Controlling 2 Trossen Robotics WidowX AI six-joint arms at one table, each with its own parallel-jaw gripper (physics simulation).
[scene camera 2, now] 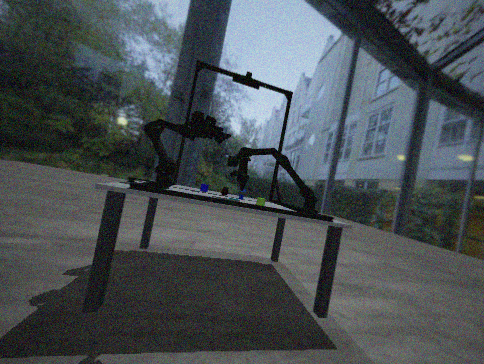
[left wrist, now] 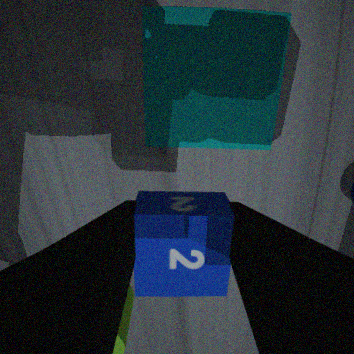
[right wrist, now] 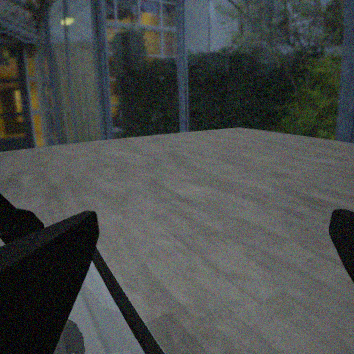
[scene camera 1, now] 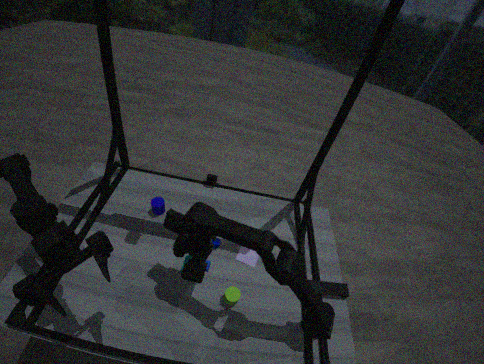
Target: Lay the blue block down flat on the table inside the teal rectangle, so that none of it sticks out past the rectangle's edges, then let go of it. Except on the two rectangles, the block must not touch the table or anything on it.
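Places are measured from the left arm's base along level axes (x right, y ahead, z up), in centimetres.
Where they show: left gripper, fingertip midpoint: (scene camera 2: pixel 241 191) (left wrist: pixel 181 212) (scene camera 1: pixel 201 265); right gripper, fingertip midpoint: (scene camera 2: pixel 227 132) (right wrist: pixel 214 222) (scene camera 1: pixel 87 297); left arm's base, origin of the base link: (scene camera 2: pixel 308 211) (scene camera 1: pixel 313 327); right arm's base, origin of the base link: (scene camera 2: pixel 161 184).
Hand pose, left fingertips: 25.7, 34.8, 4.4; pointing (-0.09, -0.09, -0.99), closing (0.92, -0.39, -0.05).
Things, the pixels of their top centre, and the offset from my left fingertips, as dx, dy, dz. "spot": a spot on its surface instead.
- blue block, middle of its top: (left wrist: pixel 180 269) (scene camera 1: pixel 204 264) (scene camera 2: pixel 243 188) -0.4, -0.9, +1.7
- teal rectangle, surface spot: (left wrist: pixel 220 120) spot: +2.5, +0.8, -6.2
- lime cylinder, middle of its top: (left wrist: pixel 86 343) (scene camera 1: pixel 232 294) (scene camera 2: pixel 261 198) -10.4, -9.2, -1.9
- small blue object, middle of its top: (scene camera 1: pixel 216 241) (scene camera 2: pixel 241 194) +10.6, -6.7, -3.2
- larger blue cylinder, middle of its top: (scene camera 1: pixel 157 202) (scene camera 2: pixel 205 184) +28.9, +15.5, -0.9
- dark brown object, middle of its top: (scene camera 2: pixel 225 188) +17.9, +3.6, -1.3
- pale purple rectangle, surface spot: (scene camera 1: pixel 247 257) spot: +4.1, -18.4, -6.2
The blue block (scene camera 1: pixel 207 265) (scene camera 2: pixel 243 190) (left wrist: pixel 182 265), marked with a white 2, is held above the table. My left gripper (scene camera 1: pixel 202 271) (scene camera 2: pixel 242 187) (left wrist: pixel 181 212) is shut on it, one finger on each side. The teal rectangle (left wrist: pixel 220 120) lies flat on the table, above the block in the left wrist view and largely in shadow. In scene camera 1 a corner of the teal rectangle (scene camera 1: pixel 187 262) shows; the left gripper hides the rest. My right gripper (scene camera 1: pixel 87 298) (scene camera 2: pixel 225 137) (right wrist: pixel 214 222) is open and empty, far to the left in scene camera 1.
A lime cylinder (scene camera 1: pixel 232 294) (scene camera 2: pixel 261 201) (left wrist: pixel 119 346) stands near the left gripper. A small blue object (scene camera 1: pixel 216 243) (scene camera 2: pixel 241 197) stands behind it. A larger blue cylinder (scene camera 1: pixel 158 206) (scene camera 2: pixel 204 188), a dark brown object (scene camera 2: pixel 224 191) and a pale purple rectangle (scene camera 1: pixel 247 257) are also on the table.
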